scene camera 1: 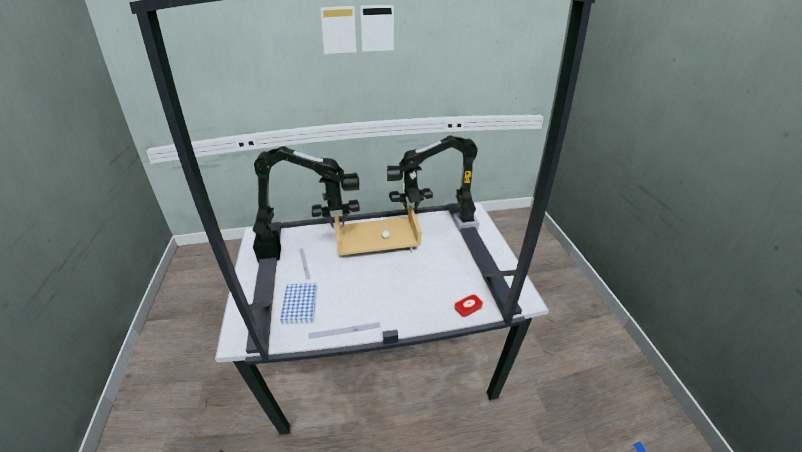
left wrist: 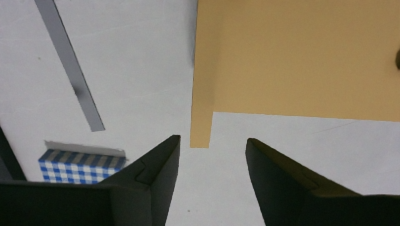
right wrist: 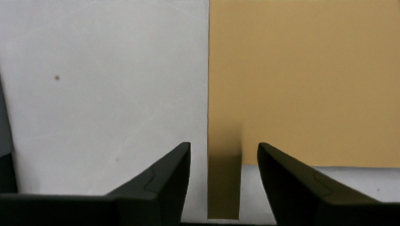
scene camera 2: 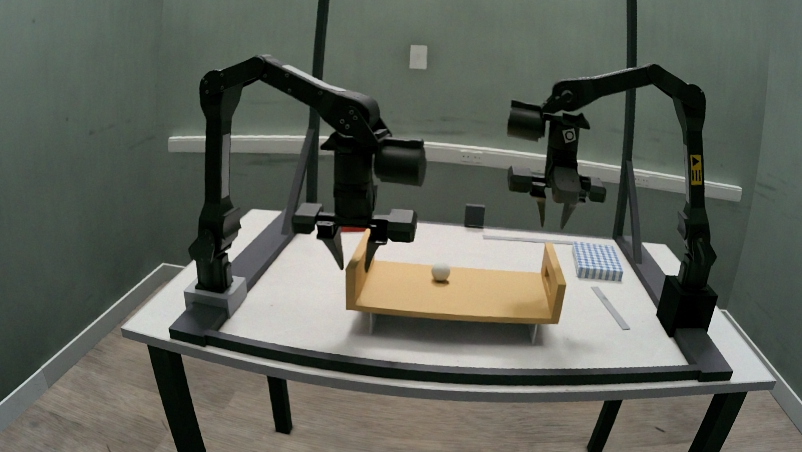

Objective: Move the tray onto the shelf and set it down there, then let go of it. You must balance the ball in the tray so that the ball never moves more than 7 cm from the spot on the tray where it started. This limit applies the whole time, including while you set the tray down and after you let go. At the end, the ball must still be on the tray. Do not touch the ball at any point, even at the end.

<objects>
left gripper: scene camera 1; left wrist; scene camera 2 551, 227; not seen in the right wrist view (out of frame)
tan tray: scene camera 1 360, 237; left wrist; right wrist 313, 86; scene camera 2
same spot on tan tray: [left wrist: 330, 66] = [scene camera 2: 483, 281]
same spot on left gripper: [left wrist: 147, 184] = [scene camera 1: 330, 214]
</objects>
